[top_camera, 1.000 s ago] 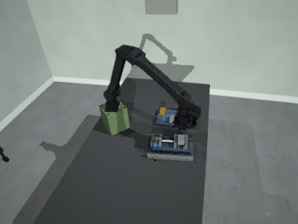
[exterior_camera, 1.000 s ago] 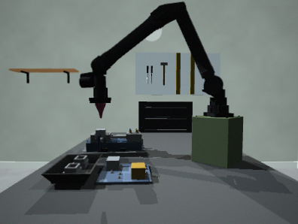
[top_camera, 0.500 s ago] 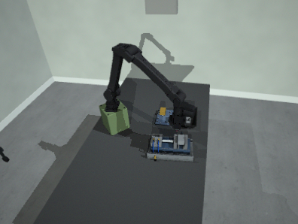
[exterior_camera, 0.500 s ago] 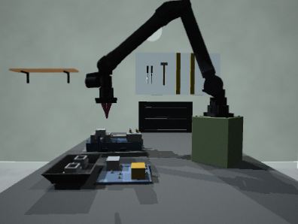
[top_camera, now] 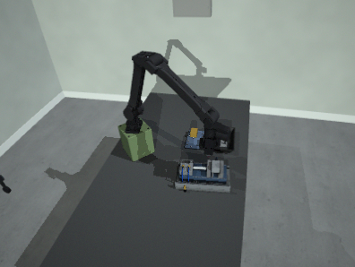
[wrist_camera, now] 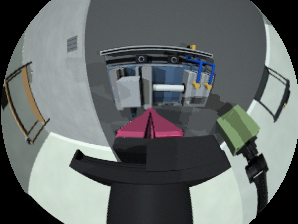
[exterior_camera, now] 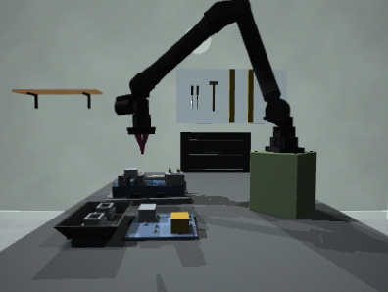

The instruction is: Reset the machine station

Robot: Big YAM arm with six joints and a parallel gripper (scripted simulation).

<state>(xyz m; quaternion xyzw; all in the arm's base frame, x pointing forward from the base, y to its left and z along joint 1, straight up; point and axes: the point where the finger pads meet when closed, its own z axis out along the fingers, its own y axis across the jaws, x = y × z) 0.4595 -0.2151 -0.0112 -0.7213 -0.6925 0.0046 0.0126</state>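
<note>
Now: hand 8 cm above the gray aluminum blank and 4 cm short of it. Round my hand: vise: 14 cm below, 3 cm behind; then yellow brass blank: 38 cm to the left, 15 cm below, 10 cm behind.
</note>
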